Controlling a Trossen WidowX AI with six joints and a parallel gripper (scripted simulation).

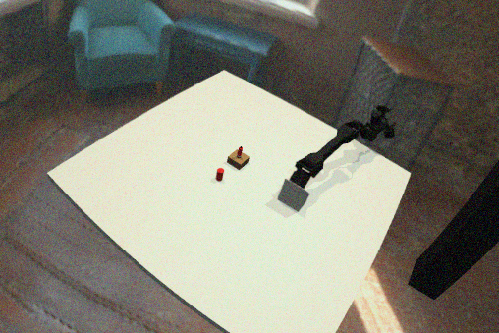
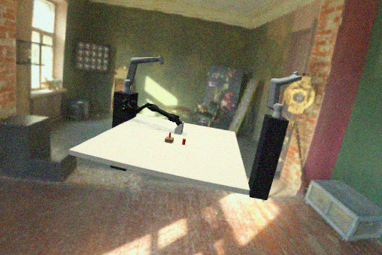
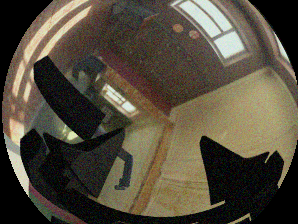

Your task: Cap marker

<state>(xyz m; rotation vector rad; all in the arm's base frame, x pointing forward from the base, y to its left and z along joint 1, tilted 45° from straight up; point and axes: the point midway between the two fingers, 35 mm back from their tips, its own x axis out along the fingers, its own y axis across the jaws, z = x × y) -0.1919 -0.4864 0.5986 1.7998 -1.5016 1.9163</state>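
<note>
The red cap is 500 mm ahead of my gripper tip, 910 mm to the left of it and 150 mm below it. The rest, counted from my gripper tip: red marker: 500 mm ahead, 770 mm to the left, 110 mm below.
</note>
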